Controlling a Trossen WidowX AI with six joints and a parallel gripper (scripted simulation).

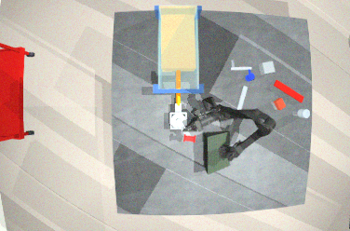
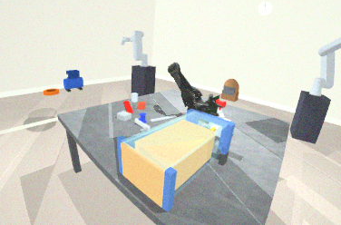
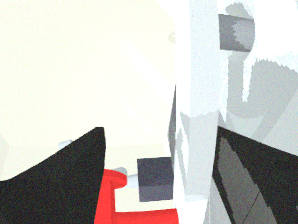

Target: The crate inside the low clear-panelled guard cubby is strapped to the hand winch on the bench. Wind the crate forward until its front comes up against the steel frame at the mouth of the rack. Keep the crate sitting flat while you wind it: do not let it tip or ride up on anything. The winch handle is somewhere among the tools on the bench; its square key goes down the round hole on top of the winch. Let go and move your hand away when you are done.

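Now: gripper tip 1 cm past the winch handle with red grip, 1 cm to the left of it and 1 cm above it. Round my gripper tip: blue frame: 21 cm ahead, 1 cm to the right, 2 cm below; white bar: 9 cm ahead, 38 cm to the right, 13 cm below; white winch: 3 cm ahead, 1 cm to the left, 10 cm below.
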